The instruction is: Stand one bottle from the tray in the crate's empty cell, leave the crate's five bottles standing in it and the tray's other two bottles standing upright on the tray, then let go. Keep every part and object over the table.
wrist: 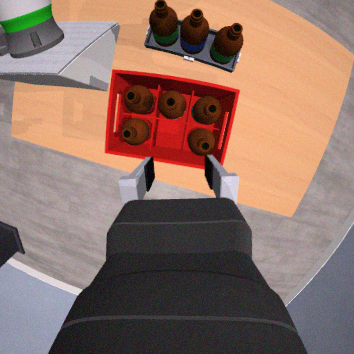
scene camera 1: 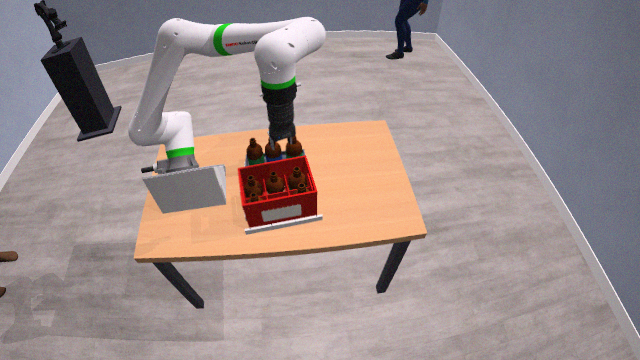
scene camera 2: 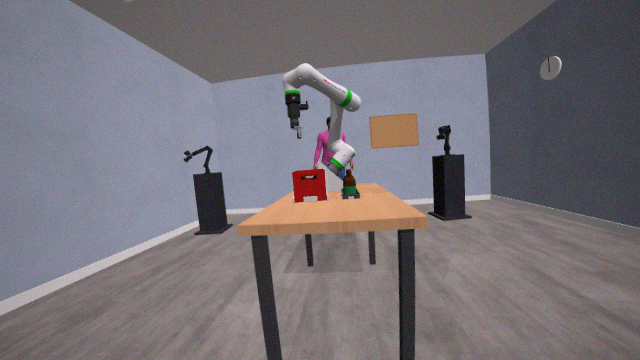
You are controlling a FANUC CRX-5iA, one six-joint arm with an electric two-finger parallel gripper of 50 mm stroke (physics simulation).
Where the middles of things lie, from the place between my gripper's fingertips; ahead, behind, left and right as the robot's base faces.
The red floor [wrist: 169,133] is 370 mm below my hand, 40 mm to the left of it and 30 mm behind it.
